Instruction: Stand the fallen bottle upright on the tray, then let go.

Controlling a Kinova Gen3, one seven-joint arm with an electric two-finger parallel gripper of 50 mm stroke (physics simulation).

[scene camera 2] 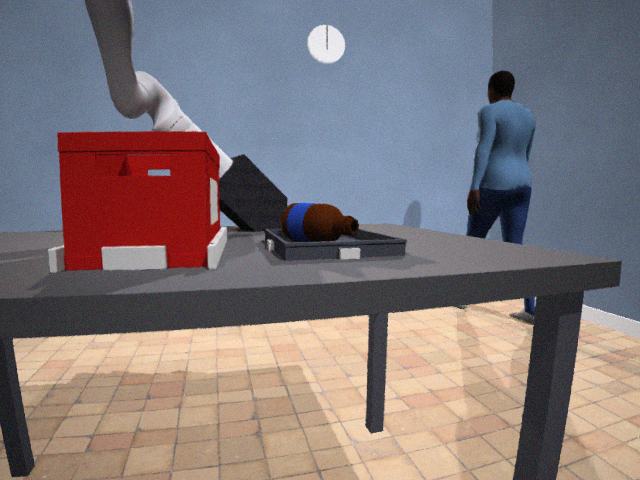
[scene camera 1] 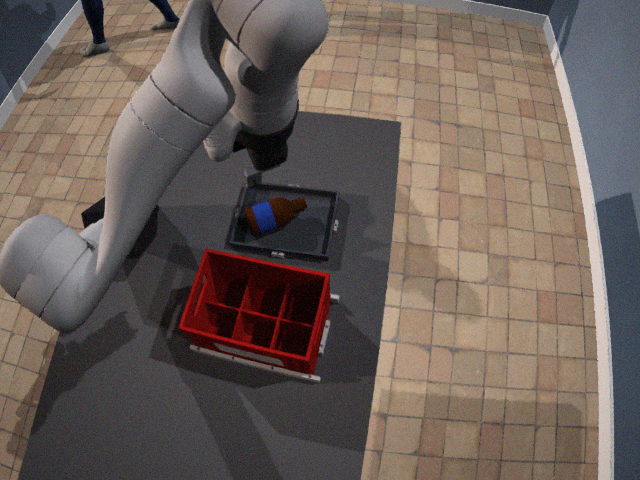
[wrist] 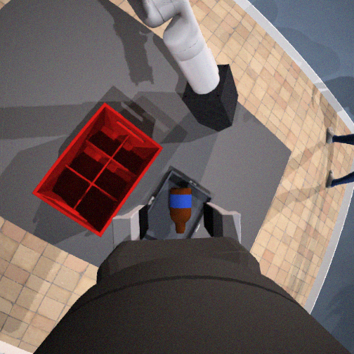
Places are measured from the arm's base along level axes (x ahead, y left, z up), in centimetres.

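Where they show: gripper, fingertip midpoint: (scene camera 1: 246,165); arm's base, origin of the base link: (scene camera 2: 220,173).
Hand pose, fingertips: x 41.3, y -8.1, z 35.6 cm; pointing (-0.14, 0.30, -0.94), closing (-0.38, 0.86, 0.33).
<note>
Things, the pixels of their top centre, and the offset from my fingertips.
- brown bottle, middle of its top: (scene camera 2: 321,203) (scene camera 1: 275,205) dx -1.7, dy +19.6, dz -43.2 cm
- dark tray, middle of its top: (scene camera 2: 325,233) (scene camera 1: 285,216) dx +0.3, dy +19.5, dz -48.6 cm
- red crate, middle of its top: (scene camera 2: 155,145) (scene camera 1: 253,301) dx -3.9, dy -8.8, dz -33.6 cm
The brown bottle (scene camera 1: 281,212) (scene camera 2: 323,222) (wrist: 180,212) with a blue label lies on its side in the dark tray (scene camera 1: 310,232) (scene camera 2: 310,252) (wrist: 161,210). In scene camera 1 its neck points right; in the wrist view the neck points down, towards the gripper body. My gripper (wrist: 175,215) is open and empty, high above the tray, with the bottle showing between its fingers in the wrist view. In scene camera 1 the gripper is mostly hidden behind the wrist, with a fingertip showing by the tray's back left corner. The gripper does not show in scene camera 2.
A red crate (scene camera 1: 201,339) (scene camera 2: 134,211) (wrist: 107,117) with several compartments stands beside the tray, with white stops (scene camera 1: 255,364) (scene camera 2: 134,257) along its base. The arm's black base block (scene camera 1: 144,232) (scene camera 2: 253,191) (wrist: 215,105) is on the table. A person (scene camera 2: 506,144) stands beyond the table.
</note>
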